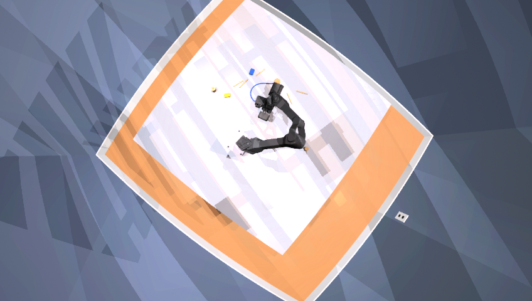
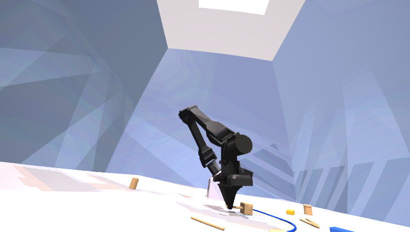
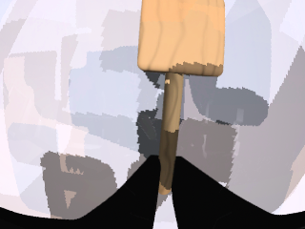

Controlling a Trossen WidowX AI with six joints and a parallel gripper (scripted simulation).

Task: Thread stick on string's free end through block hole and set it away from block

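Right now my gripper tip is 50 mm to the right of the wooden block, 20 mm past it and 10 mm below it. The rest, counted from my gripper tip: long loose stick: 150 mm ahead, 50 mm to the right; then blue piece: 240 mm to the left, 110 mm ahead; then round wooden button: 170 mm ahead, 70 mm to the left.
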